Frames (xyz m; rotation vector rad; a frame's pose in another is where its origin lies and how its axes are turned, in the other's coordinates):
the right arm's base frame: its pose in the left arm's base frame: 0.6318 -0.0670 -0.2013 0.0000 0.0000 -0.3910
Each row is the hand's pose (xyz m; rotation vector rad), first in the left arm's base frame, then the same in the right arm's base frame.
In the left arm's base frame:
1: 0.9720 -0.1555 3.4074 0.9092 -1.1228 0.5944
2: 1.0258 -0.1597 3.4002 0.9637 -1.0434 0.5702
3: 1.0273 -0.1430 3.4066 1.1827 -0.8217 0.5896
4: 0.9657 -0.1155 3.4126 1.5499 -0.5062 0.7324
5: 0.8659 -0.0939 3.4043 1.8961 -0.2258 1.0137
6: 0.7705 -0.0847 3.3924 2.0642 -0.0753 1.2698
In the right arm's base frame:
1: 0.3483 0.0478 3.6087 1.1390 -0.9489 0.9124
2: 0.3996 0.0645 3.6015 1.1770 -0.8574 0.8908
3: 0.3946 0.0805 3.6079 1.3540 -0.5912 0.9081
4: 0.3272 0.0824 3.6139 1.6689 -0.2015 1.0285
5: 0.2267 0.0643 3.6056 1.9832 0.1530 1.2691
6: 0.1350 0.0365 3.5937 2.1459 0.3442 1.4962

